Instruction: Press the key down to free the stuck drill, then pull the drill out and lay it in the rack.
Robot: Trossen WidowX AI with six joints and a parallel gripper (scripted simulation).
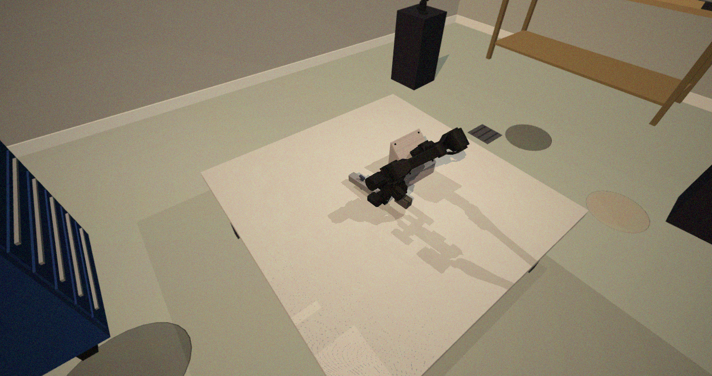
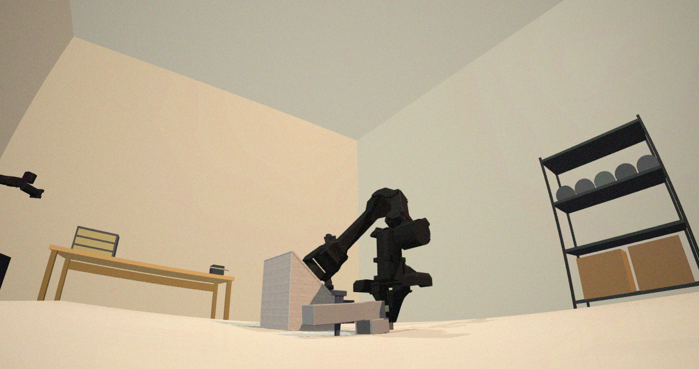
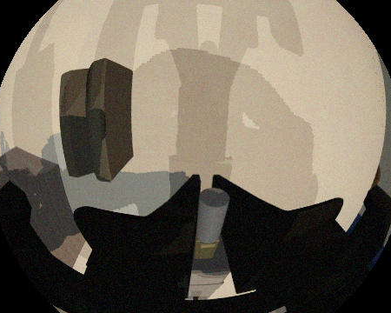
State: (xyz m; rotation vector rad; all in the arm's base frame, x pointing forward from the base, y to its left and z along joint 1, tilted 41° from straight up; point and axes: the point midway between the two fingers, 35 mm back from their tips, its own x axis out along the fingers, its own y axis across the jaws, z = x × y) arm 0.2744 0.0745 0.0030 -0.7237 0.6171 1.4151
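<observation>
Right now my gripper tip is 5 cm to the left of the drill and 3 cm below it. Round my gripper tip: small dark grey block: 8 cm behind, 4 cm to the left; then dark key: 15 cm to the right, 3 cm above.
</observation>
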